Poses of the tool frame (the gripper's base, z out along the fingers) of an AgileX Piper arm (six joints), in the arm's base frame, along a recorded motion.
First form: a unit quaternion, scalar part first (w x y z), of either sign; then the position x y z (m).
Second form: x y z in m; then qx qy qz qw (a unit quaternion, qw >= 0). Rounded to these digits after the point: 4 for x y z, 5 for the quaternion.
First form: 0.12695 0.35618 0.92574 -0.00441 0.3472 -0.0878 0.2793
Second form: 0.3472 -0.0878 0.2793 0.35618 0.92574 -0.00441 0.12695
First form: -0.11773 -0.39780 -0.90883 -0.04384 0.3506 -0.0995 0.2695
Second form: 0.3506 -0.0995 0.2695 0.39780 0.90883 0.04384 0.11773
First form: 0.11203 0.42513 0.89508 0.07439 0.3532 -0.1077 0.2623
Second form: 0.3532 -0.1077 0.2623 0.42513 0.89508 0.07439 0.11203
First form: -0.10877 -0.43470 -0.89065 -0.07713 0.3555 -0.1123 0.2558
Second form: 0.3555 -0.1123 0.2558 0.43470 0.89065 0.07713 0.10877
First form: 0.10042 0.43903 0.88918 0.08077 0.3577 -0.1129 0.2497
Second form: 0.3577 -0.1129 0.2497 0.43903 0.88918 0.08077 0.10042
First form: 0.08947 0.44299 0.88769 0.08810 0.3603 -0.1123 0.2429
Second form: 0.3603 -0.1123 0.2429 0.44299 0.88769 0.08810 0.08947
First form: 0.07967 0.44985 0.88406 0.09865 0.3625 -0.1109 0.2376
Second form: 0.3625 -0.1109 0.2376 0.44985 0.88406 0.09865 0.07967
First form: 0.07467 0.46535 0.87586 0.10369 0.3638 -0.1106 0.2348
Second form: 0.3638 -0.1106 0.2348 0.46535 0.87586 0.10369 0.07467
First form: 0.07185 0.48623 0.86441 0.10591 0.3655 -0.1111 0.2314
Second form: 0.3655 -0.1111 0.2314 0.48623 0.86441 0.10591 0.07185
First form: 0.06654 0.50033 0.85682 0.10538 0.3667 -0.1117 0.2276
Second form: 0.3667 -0.1117 0.2276 0.50033 0.85682 0.10538 0.06654
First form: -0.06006 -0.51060 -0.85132 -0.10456 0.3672 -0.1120 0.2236
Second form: 0.3672 -0.1120 0.2236 0.51060 0.85132 0.10456 0.06006
